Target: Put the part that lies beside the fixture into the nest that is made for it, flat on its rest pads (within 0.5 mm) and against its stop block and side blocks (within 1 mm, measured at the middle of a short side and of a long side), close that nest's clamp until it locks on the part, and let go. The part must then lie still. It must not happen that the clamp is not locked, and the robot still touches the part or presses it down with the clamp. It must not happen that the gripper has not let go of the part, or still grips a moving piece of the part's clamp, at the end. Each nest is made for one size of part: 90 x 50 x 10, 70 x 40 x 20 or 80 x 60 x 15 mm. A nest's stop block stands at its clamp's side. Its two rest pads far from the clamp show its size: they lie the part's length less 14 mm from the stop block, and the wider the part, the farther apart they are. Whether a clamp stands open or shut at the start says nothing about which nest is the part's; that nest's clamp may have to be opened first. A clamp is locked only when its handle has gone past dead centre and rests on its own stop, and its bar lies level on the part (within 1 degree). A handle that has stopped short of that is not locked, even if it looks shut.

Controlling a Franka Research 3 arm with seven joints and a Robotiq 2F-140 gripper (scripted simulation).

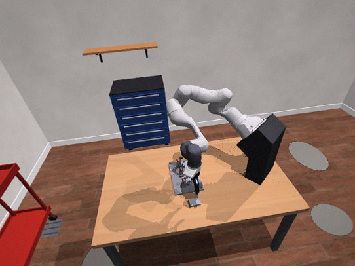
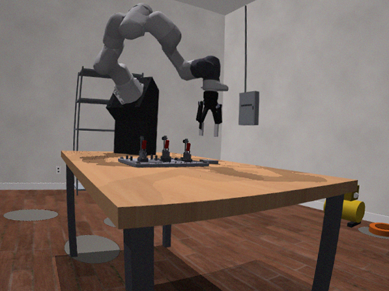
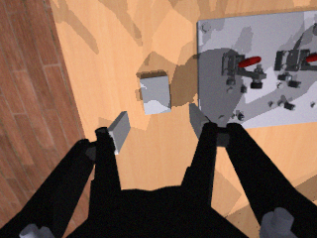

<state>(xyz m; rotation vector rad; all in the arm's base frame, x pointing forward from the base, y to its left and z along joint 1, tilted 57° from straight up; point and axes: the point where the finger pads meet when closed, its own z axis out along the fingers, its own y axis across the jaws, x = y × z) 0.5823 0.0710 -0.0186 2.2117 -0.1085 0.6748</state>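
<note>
The grey block part is 15 cm below my hand. From my hand the other things lie so: grey fixture plate: 25 cm to the right, 15 cm below, 7 cm behind.
</note>
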